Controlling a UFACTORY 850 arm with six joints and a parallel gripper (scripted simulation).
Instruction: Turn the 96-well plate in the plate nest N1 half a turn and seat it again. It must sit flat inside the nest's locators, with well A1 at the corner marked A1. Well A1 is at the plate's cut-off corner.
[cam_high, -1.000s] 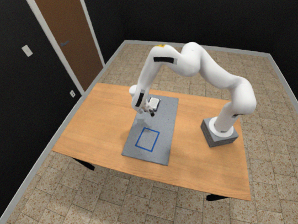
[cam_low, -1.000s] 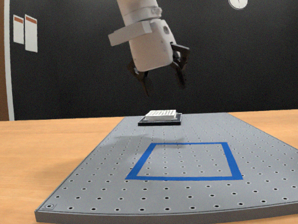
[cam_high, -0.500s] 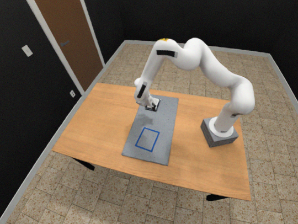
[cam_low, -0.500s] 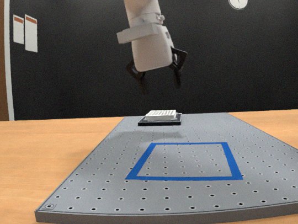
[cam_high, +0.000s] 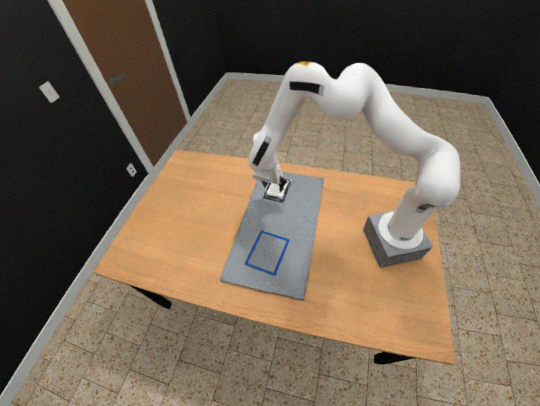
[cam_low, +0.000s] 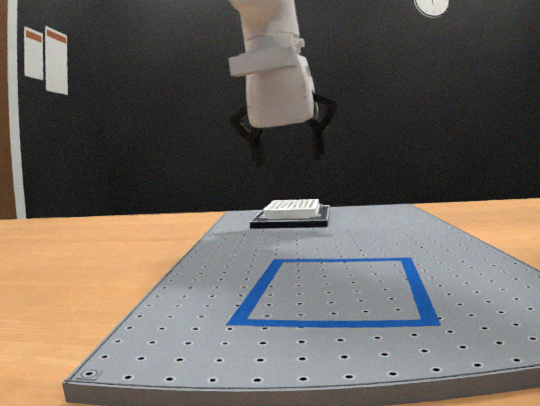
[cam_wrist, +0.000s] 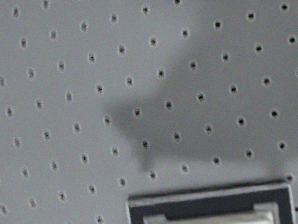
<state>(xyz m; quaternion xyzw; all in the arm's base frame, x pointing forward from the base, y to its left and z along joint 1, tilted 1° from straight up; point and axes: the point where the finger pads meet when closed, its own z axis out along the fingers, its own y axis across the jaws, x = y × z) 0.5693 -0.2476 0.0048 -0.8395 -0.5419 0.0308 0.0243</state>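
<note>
My gripper is now 20 mm past the white 96-well plate, 70 mm to the left of it and 90 mm above it. Round my hand: plate nest N1 (20 mm behind, 70 mm to the right, 100 mm below).
</note>
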